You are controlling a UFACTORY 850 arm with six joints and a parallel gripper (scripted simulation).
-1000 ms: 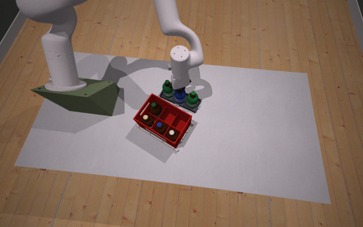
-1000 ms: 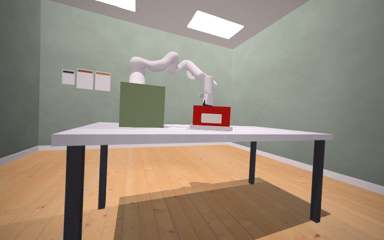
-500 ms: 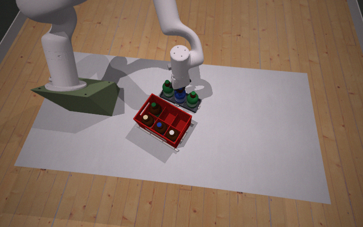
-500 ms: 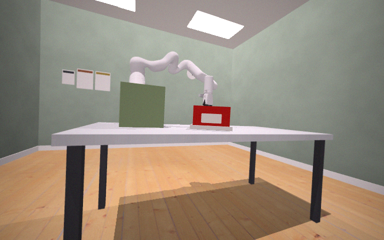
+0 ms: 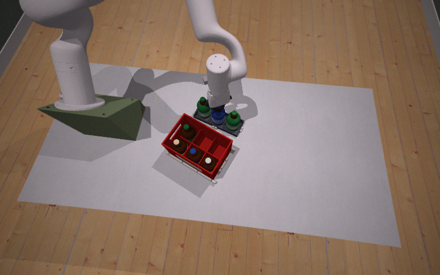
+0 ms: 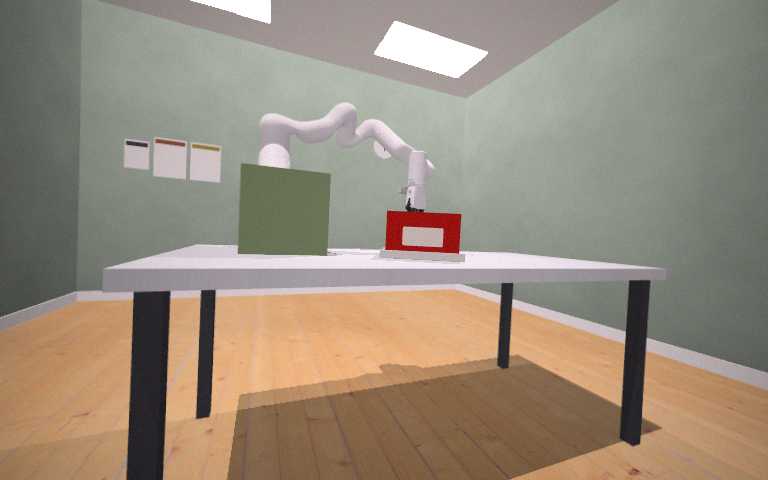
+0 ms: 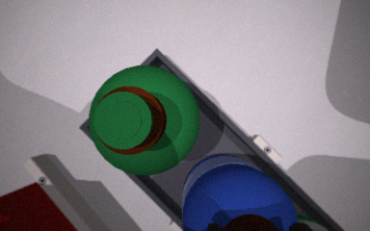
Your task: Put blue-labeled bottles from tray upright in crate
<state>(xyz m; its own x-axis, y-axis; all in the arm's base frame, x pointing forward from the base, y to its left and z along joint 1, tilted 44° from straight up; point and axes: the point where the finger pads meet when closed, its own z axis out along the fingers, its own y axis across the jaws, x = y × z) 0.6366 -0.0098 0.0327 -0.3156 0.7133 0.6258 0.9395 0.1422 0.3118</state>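
Now: hand 7 cm above the blue-labeled bottle. From my hand the other things lie so: red crate (19 cm to the right, 10 cm behind, 8 cm below); then green bottle (8 cm below, 8 cm behind, 4 cm to the left); then dark tray (15 cm below).
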